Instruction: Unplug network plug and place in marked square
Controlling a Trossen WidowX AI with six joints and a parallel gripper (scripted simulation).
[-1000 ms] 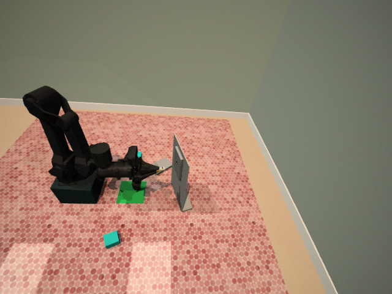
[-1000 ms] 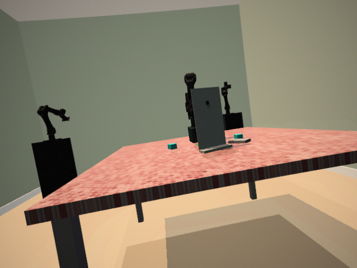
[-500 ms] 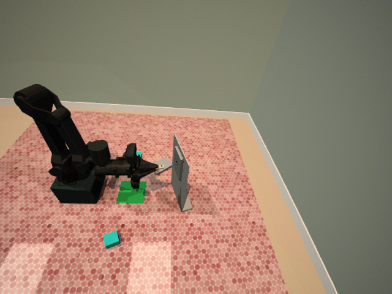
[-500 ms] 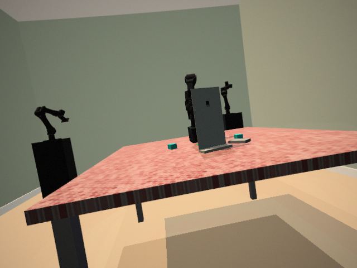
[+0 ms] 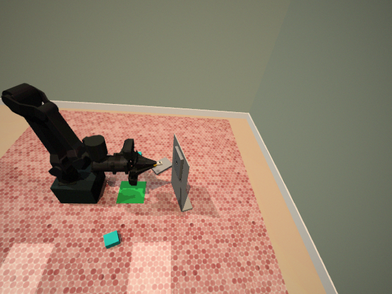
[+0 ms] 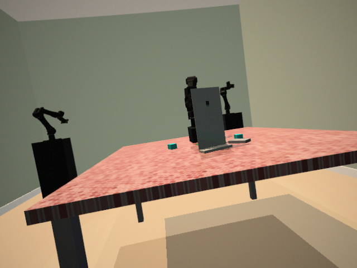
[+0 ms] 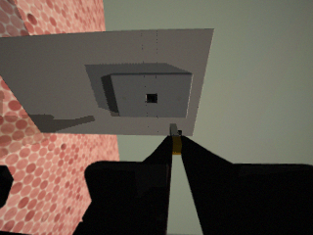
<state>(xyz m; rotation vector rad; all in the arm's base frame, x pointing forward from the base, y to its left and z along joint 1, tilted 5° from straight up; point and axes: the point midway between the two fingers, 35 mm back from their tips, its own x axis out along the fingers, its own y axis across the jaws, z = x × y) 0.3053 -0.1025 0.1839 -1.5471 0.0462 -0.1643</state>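
Now: the green marked square 11 cm behind my gripper tip, 8 cm to the left of it and 27 cm below it. From my gripper tip the other things lie so: grey plate: 4 cm ahead, 21 cm to the left, 26 cm below; then network plug: 1 cm ahead; then grey upright panel: 10 cm ahead, 2 cm to the left, 13 cm below.
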